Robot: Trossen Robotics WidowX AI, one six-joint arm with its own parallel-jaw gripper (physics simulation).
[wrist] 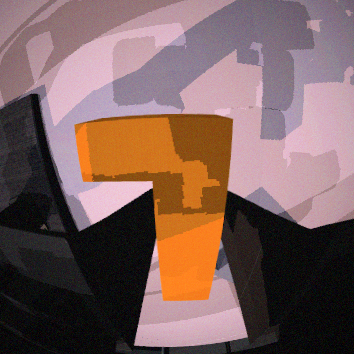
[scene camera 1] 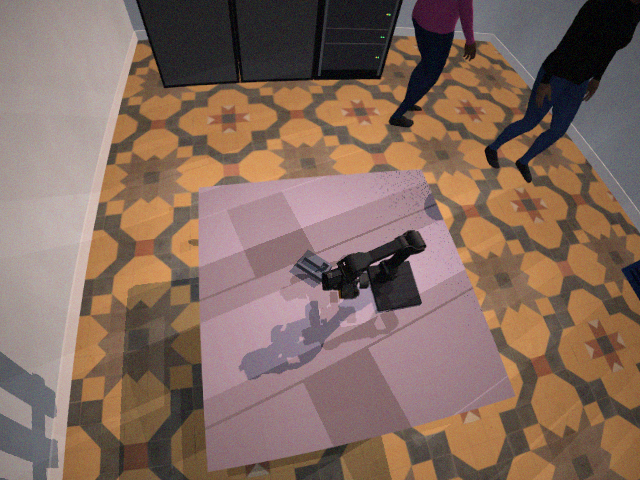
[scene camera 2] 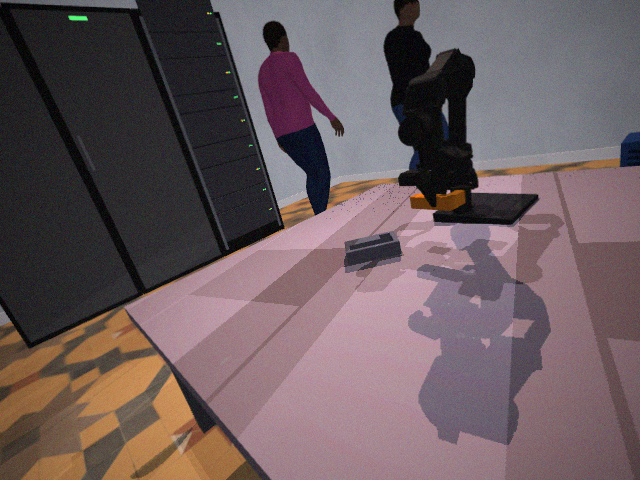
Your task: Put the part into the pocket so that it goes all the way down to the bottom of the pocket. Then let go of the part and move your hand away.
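Frame: origin at the arm's base, x right, y back, z down, level; millimetres.
Seen in the pictures: gripper, fingertip midpoint: (wrist: 186, 195) (scene camera 2: 438, 204); arm's base, link origin: (wrist: 27, 214) (scene camera 1: 384, 275) (scene camera 2: 461, 207).
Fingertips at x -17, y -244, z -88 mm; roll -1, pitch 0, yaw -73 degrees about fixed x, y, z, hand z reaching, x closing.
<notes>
Pixels of each thing's top centre, then the offset from my fingertips to it. Level surfaces: height alone.
- orange L-shaped part, top centre: (wrist: 156, 243) (scene camera 2: 435, 193) dx +8, dy +18, dz -24 mm
- grey block with the pocket, top centre: (scene camera 2: 370, 241) (scene camera 1: 314, 263) dx +176, dy -48, dz +75 mm
- pink table, surface height: dz +112 mm
An orange L-shaped part (scene camera 2: 452, 200) (wrist: 200, 165) is held above the table, with its short arm pointing left in the wrist view. My gripper (scene camera 2: 437, 200) (wrist: 186, 195) is shut on its long arm, one finger on each side. In scene camera 1 the arm mostly hides the part. The grey block with the pocket (scene camera 1: 310, 267) (scene camera 2: 372, 254) sits on the table, its recess facing up and empty. The gripper and part are beside the block, on the side toward the robot base, and higher than it. I cannot make out the pocket in the wrist view.
The robot's black base plate (scene camera 1: 395, 294) (scene camera 2: 496, 206) stands close behind the gripper. The pink table (scene camera 1: 258, 428) (scene camera 2: 330, 387) carries strong arm shadows. A dark surface fills the left edge of the wrist view. Dark cabinets and two people stand beyond the table.
</notes>
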